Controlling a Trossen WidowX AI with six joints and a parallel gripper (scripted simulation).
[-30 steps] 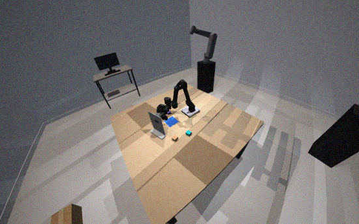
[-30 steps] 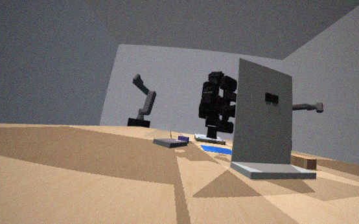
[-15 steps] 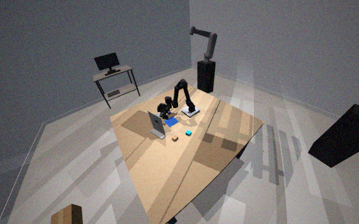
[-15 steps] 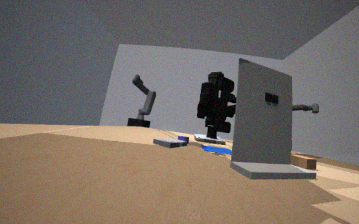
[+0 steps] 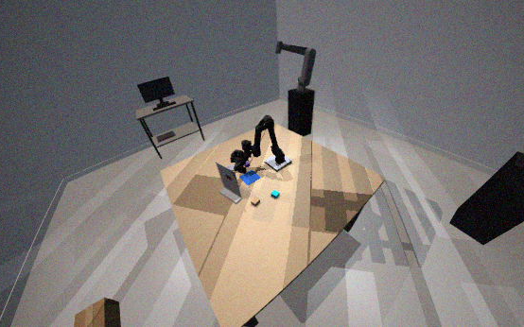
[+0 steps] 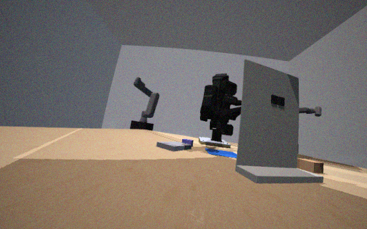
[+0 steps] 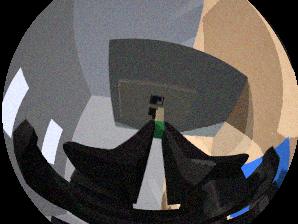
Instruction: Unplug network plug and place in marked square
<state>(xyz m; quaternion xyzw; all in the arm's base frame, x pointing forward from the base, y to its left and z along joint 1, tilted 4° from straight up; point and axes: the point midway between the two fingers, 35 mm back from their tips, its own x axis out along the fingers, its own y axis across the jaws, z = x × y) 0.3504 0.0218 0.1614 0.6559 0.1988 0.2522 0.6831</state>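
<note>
Right now my gripper tip is 160 mm above the blue marked square, 110 mm past it and 40 mm to the left of it. Round my gripper tip: network plug right at my gripper tip; grey upright panel 60 mm ahead, 50 mm below, 40 mm to the left; brown block 190 mm to the left, 150 mm below, 30 mm behind.
</note>
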